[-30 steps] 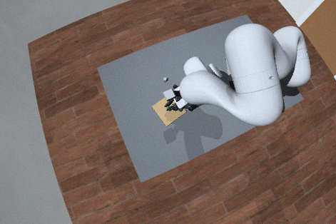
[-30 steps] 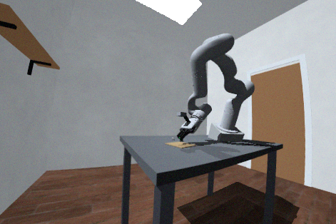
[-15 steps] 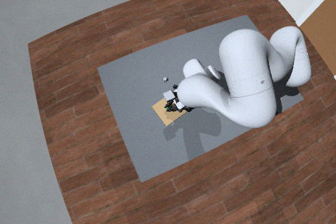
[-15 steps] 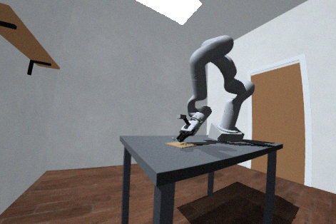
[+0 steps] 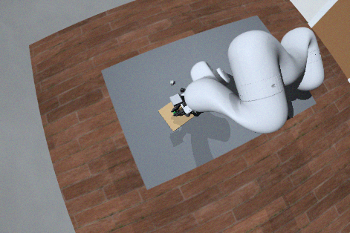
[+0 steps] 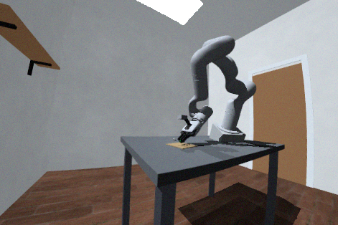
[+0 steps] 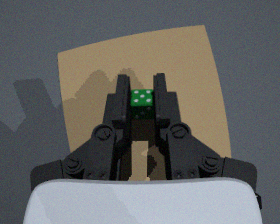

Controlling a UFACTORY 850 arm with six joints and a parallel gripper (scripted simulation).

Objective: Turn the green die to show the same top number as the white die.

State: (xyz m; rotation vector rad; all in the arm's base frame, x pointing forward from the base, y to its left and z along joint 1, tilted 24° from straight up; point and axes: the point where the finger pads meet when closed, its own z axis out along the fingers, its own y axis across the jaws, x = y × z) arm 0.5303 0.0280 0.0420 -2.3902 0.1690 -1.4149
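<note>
Right now my hand is 20 mm above the green die and 10 mm short of it. Also, from my hand: black die: 110 mm to the right, 80 mm behind, 30 mm below; then white die: 170 mm to the right, 50 mm behind, 30 mm below; then mat: 40 mm below.
</note>
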